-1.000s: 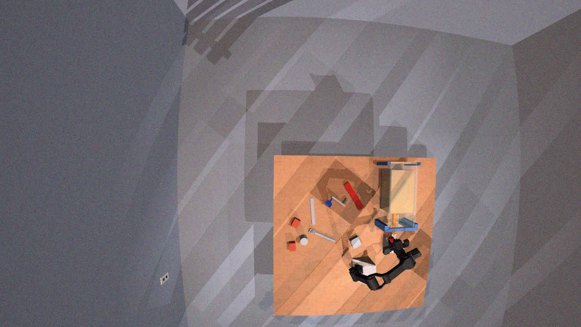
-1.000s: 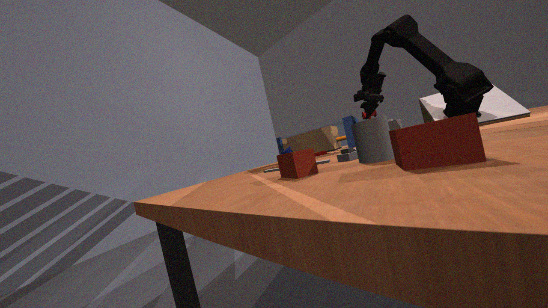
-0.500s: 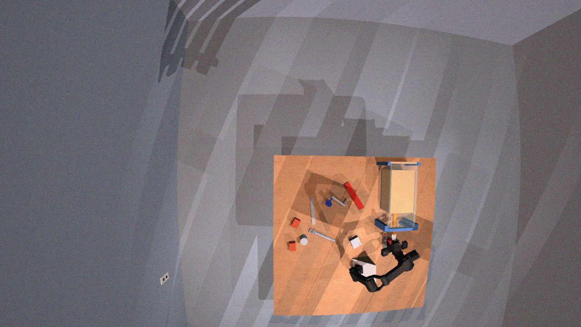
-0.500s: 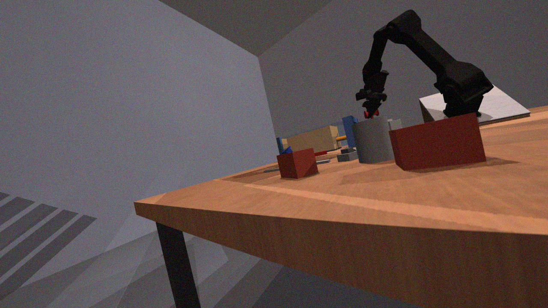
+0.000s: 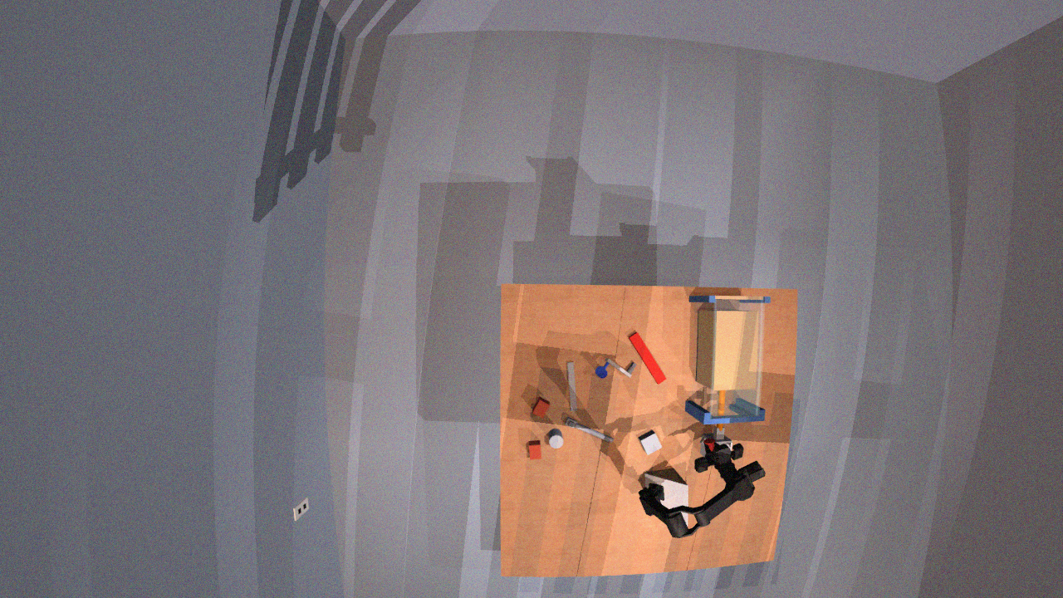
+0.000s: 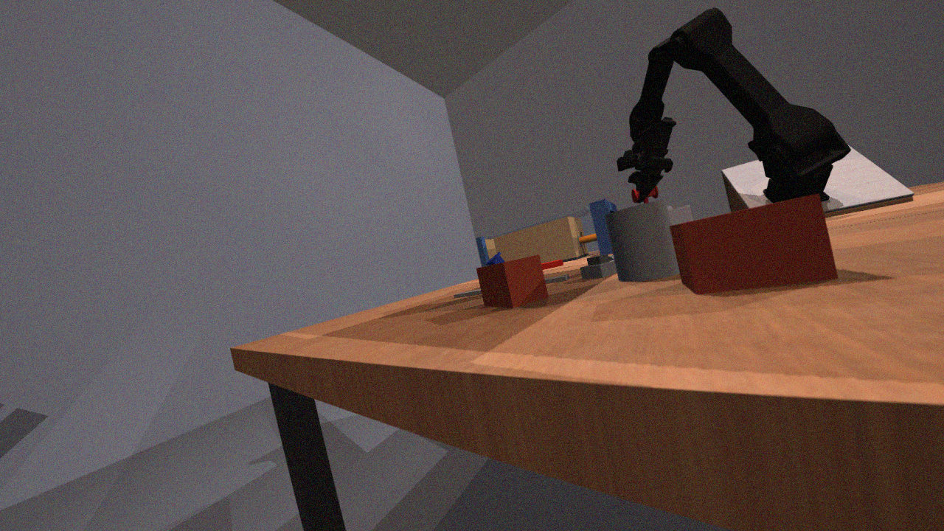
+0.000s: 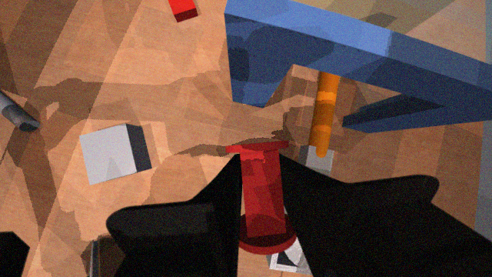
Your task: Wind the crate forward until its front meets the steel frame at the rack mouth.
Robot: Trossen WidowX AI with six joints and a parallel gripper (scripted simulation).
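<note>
My gripper tip is 40 mm past the red-knobbed crank, 30 mm to the left of it and 20 mm above it. Also, from my gripper tip: grey winch: 100 mm behind, 90 mm to the right, 100 mm below; then blue steel frame: 80 mm ahead, 100 mm to the right, 20 mm below; then red grip: 20 mm behind, 10 mm above.
</note>
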